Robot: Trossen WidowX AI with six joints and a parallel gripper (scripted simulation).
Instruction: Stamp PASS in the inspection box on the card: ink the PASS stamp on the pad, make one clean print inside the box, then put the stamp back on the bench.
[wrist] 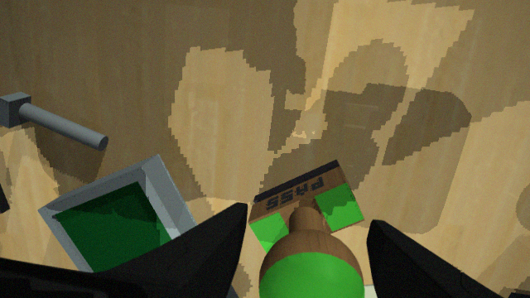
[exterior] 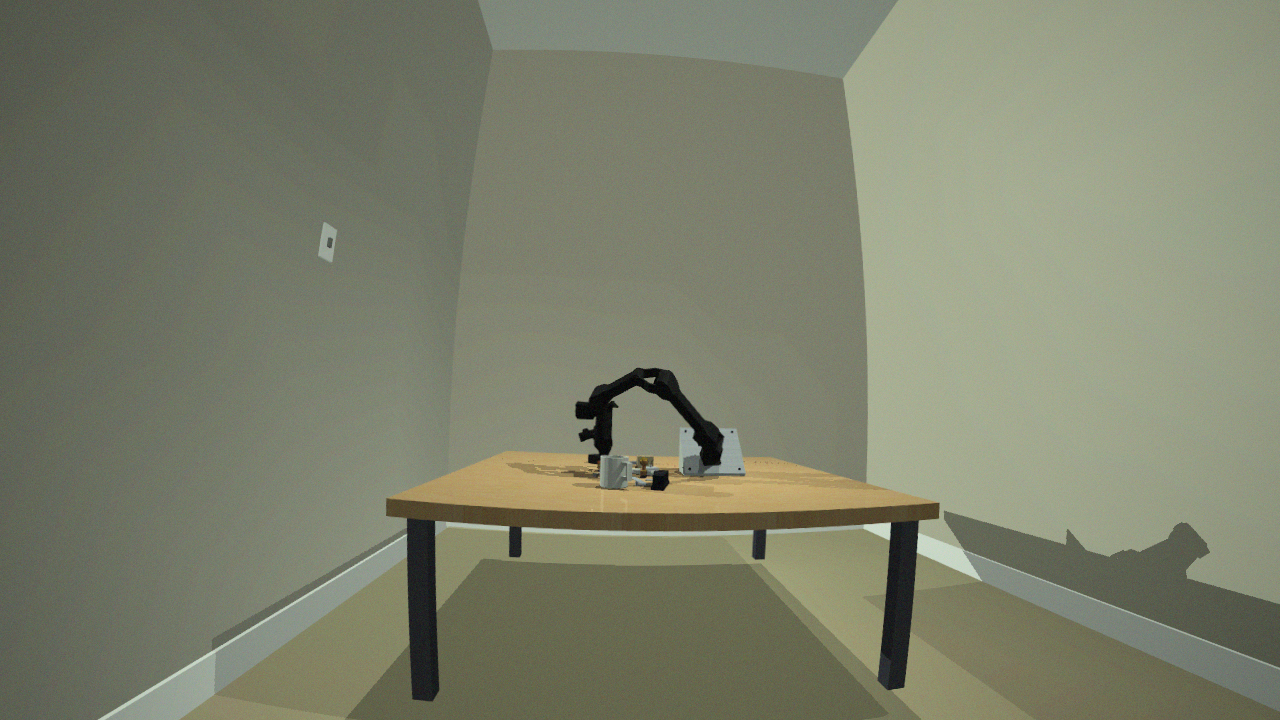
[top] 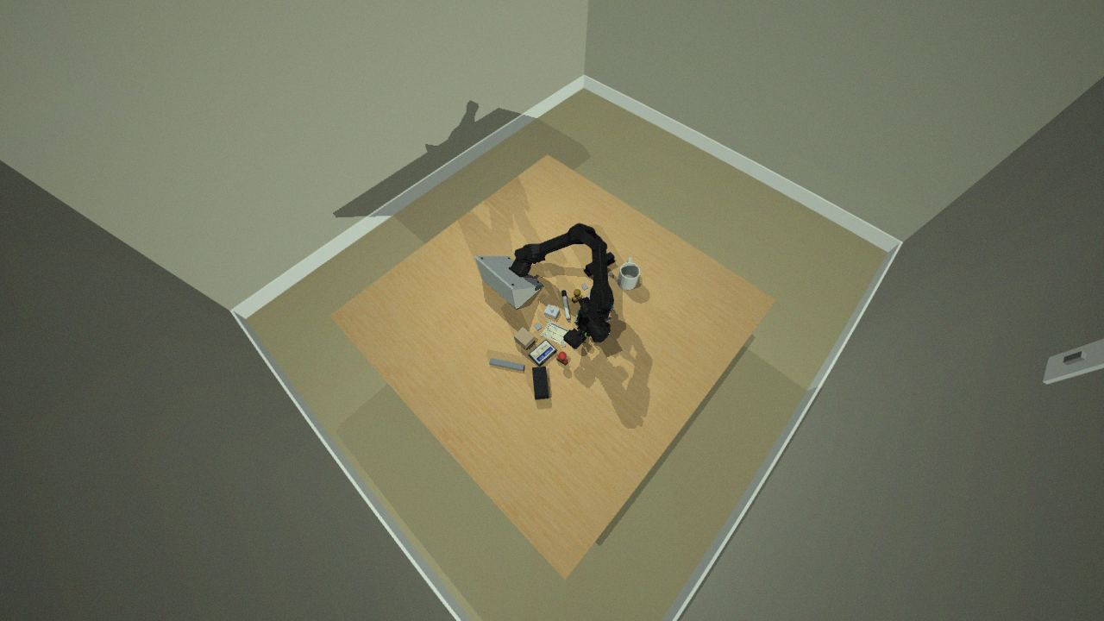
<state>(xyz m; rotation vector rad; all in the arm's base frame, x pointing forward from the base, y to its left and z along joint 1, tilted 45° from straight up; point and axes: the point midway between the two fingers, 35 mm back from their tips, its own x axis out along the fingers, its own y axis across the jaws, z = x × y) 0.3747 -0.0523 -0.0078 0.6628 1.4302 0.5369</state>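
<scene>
The green ink pad lies 40 mm behind my gripper tip, 70 mm to the left of it and 20 mm below it. Round my gripper tip: card: 100 mm behind, 50 mm to the right, 30 mm below; red stamp: 10 mm behind, 130 mm to the right, 10 mm below; pass stamp: right at my gripper tip.
</scene>
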